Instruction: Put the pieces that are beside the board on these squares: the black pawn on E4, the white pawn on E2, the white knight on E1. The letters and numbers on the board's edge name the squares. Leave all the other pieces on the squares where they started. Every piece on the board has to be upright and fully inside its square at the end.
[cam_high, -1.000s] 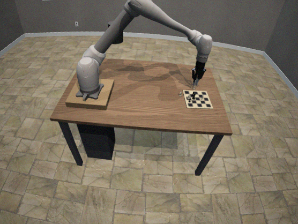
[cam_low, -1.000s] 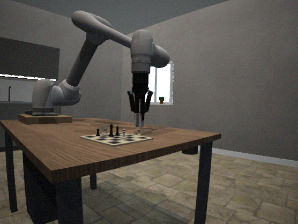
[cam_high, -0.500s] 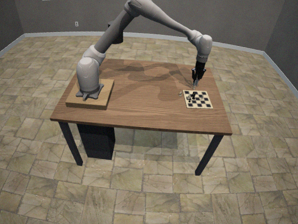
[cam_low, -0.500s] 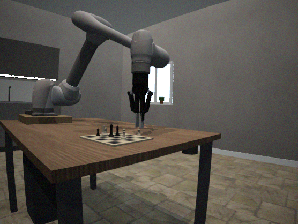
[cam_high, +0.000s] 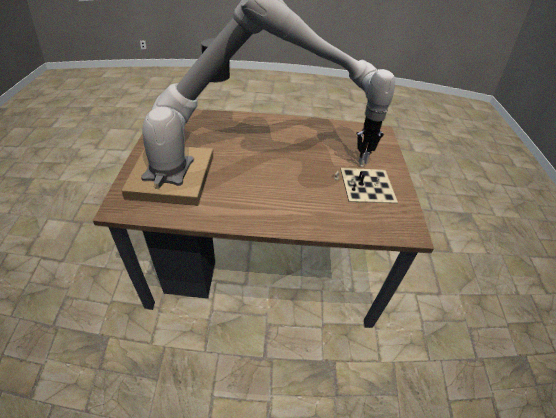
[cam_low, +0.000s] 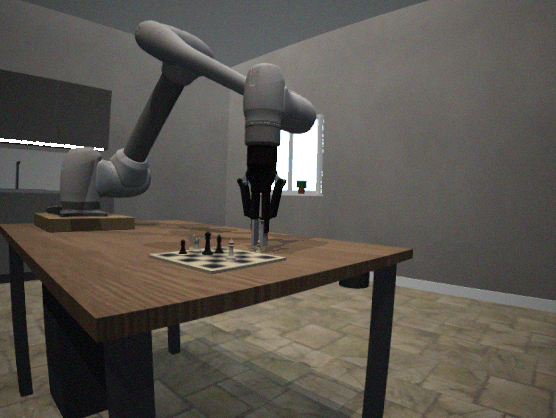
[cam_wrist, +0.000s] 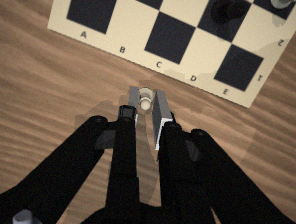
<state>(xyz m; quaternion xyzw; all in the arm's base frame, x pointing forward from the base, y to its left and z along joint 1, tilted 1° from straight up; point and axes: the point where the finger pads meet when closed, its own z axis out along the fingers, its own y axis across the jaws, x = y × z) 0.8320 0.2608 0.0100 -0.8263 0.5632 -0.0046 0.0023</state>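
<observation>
My hand is 4 cm above the white pawn. Round my hand: white knight 12 cm to the right, 12 cm behind, 4 cm below; chessboard 14 cm to the right, 5 cm below, 2 cm ahead; pale pawn 13 cm to the right, 6 cm ahead, 2 cm below.
</observation>
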